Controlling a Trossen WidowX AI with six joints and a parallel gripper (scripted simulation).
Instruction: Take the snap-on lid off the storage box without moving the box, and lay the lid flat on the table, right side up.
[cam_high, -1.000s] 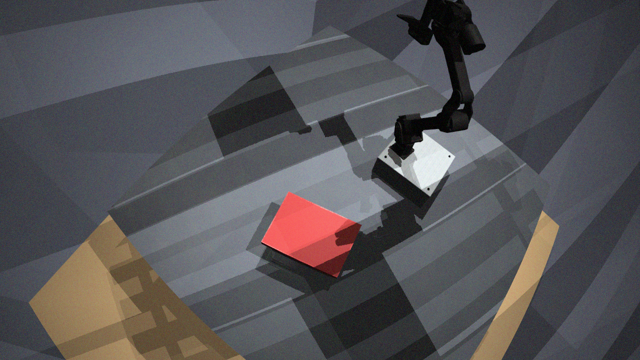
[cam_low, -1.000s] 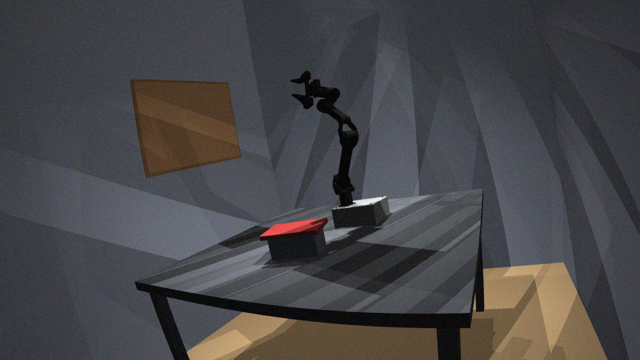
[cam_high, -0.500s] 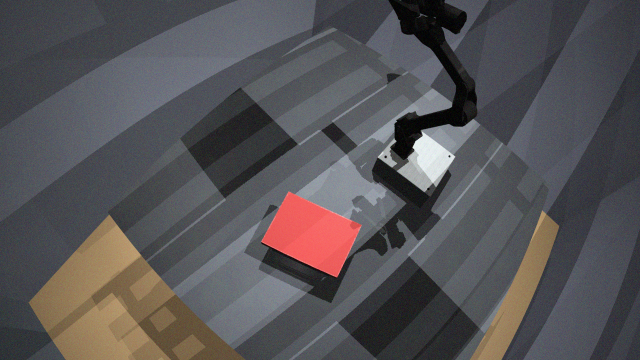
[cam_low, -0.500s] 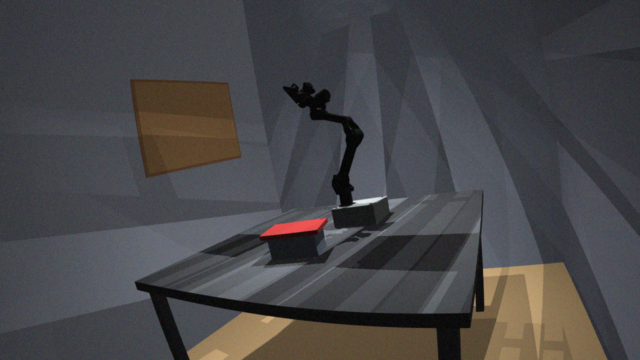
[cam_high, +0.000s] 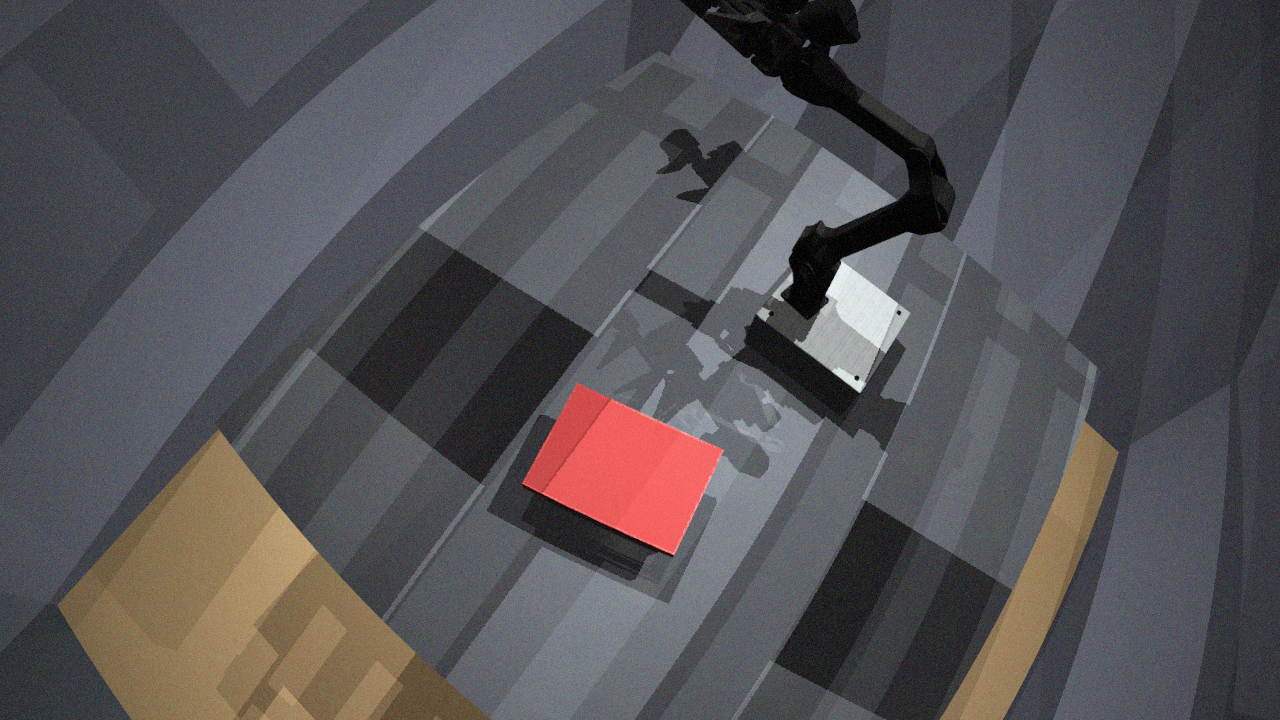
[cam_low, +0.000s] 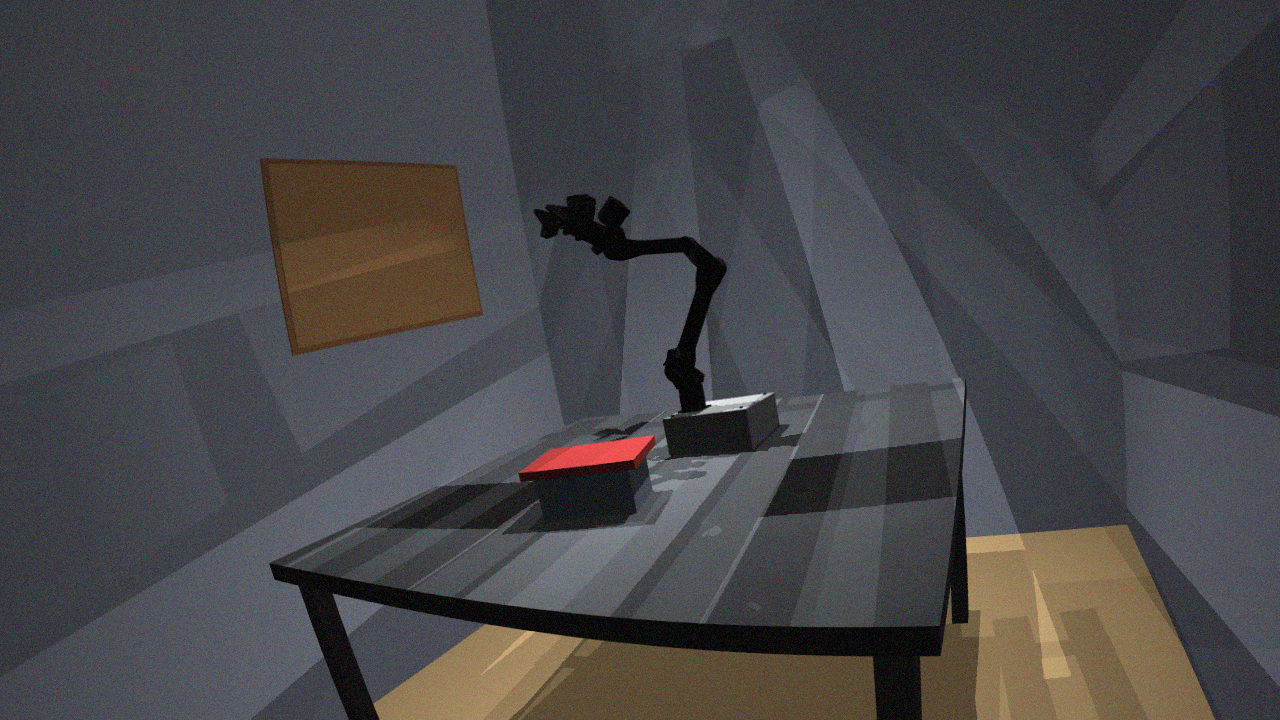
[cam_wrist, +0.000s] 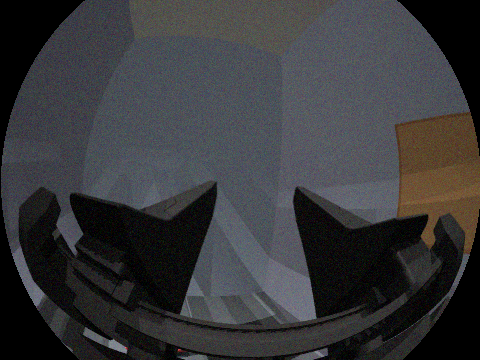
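My gripper tip is now 54 cm above the red lid, 25 cm short of it and 23 cm to the right of it. Also, from my gripper tip: storage box: 59 cm below, 25 cm ahead, 23 cm to the left.
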